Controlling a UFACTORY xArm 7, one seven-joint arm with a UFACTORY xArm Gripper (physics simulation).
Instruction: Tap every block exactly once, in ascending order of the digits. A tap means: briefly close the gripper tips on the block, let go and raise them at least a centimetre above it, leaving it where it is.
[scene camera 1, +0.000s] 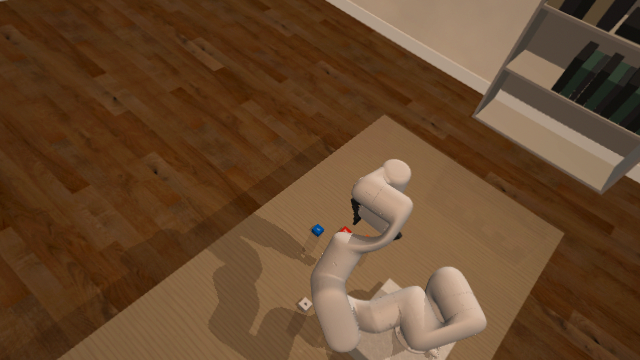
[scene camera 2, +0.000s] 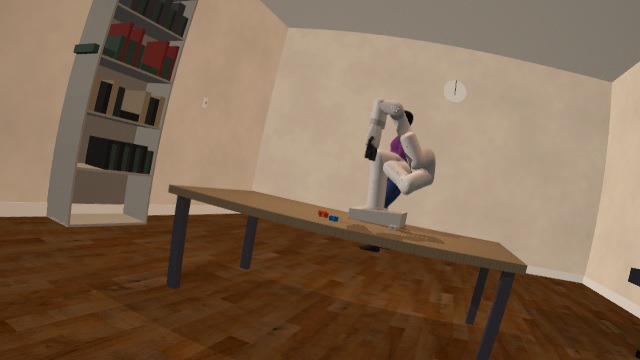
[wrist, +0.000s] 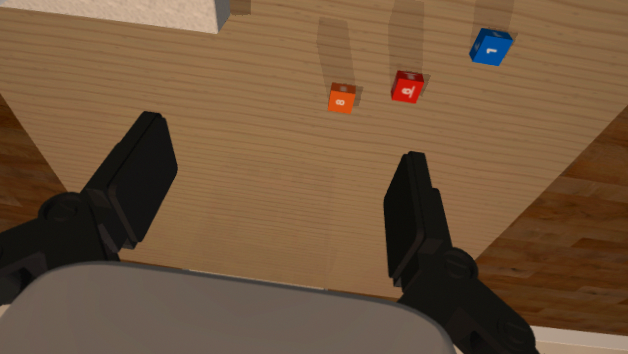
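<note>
My gripper (scene camera 1: 376, 229) (scene camera 2: 370, 156) (wrist: 283, 158) is open and empty, high above the table. A blue block (scene camera 1: 318, 230) (scene camera 2: 333, 218) (wrist: 491, 48) marked 1 lies at the upper right of the wrist view. A red block (scene camera 1: 345, 230) (wrist: 408, 88) with an underlined digit, 6 or 9, lies between it and an orange block (scene camera 1: 367, 235) (wrist: 342, 100) marked 8. The arm partly hides the red and orange blocks in scene camera 1. A white block (scene camera 1: 305, 304) (scene camera 2: 392, 228) lies apart, near the arm's base; its digit is too small to read.
The arm's pale base (scene camera 2: 376, 217) (wrist: 125, 15) stands on the wooden table (scene camera 1: 450, 200) (scene camera 2: 225, 200). A bookshelf (scene camera 1: 552, 145) (scene camera 2: 62, 150) stands off the table. A person (scene camera 2: 392, 192) stands behind the arm. Shadows of the arm fall across the table.
</note>
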